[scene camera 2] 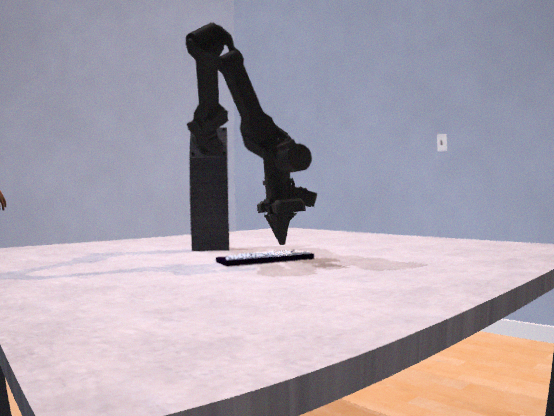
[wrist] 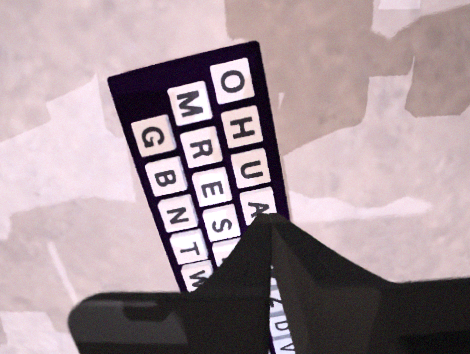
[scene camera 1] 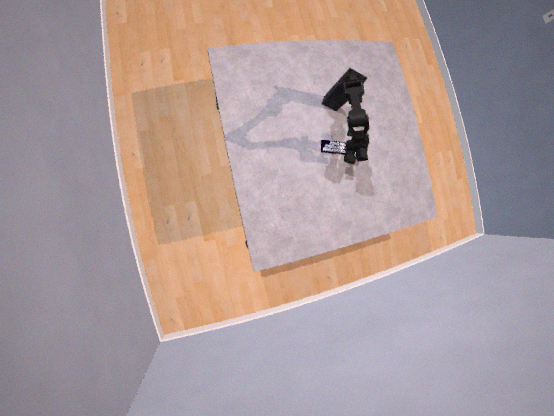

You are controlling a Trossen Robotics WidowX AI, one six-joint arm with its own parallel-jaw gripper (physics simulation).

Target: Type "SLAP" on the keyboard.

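Frame: origin at the arm's base, x left, y back, z up, level; centimetres.
Seen in the pictures: gripper, between the fingertips: (scene camera 2: 282, 244) (wrist: 267, 222) (scene camera 1: 345, 150); arm's base, origin of its link: (scene camera 2: 206, 141) (scene camera 1: 352, 80).
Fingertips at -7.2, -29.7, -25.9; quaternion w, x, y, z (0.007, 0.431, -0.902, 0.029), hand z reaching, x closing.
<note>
Pixels of each thing's top centre, then the offset from my fingertips to it, as dx, dy, dz. Level surfaces: height alone.
- dark keyboard, centre of its top: (wrist: 232, 265) (scene camera 2: 265, 253) (scene camera 1: 338, 147) -1.7, +3.5, -1.9
- S key, centre of its top: (wrist: 221, 225) +0.5, +2.2, -1.9
- pale table, height of its surface: dz -3.7
A dark keyboard (scene camera 1: 332, 146) (scene camera 2: 266, 258) (wrist: 140, 90) with white letter keys lies flat on the table. In scene camera 1 the arm covers its right end. My gripper (scene camera 2: 282, 243) (wrist: 267, 222) is shut and empty, pointing down, with its tips a little above the keyboard in scene camera 2. In the wrist view the tips overlap the lower edge of the A key (wrist: 257, 202), and the S key (wrist: 221, 224) shows to their left. Keys O, H, U, M, R, E, G, B, N, T and part of W also show. The L and P keys are hidden or not readable.
The arm's dark base column (scene camera 1: 336, 96) (scene camera 2: 209, 205) stands on the pale table (scene camera 1: 300, 215) (scene camera 2: 200, 325), behind the keyboard in scene camera 2. Shadows of the arm fall across the table. A sliver of a person shows at the left edge in scene camera 2.
</note>
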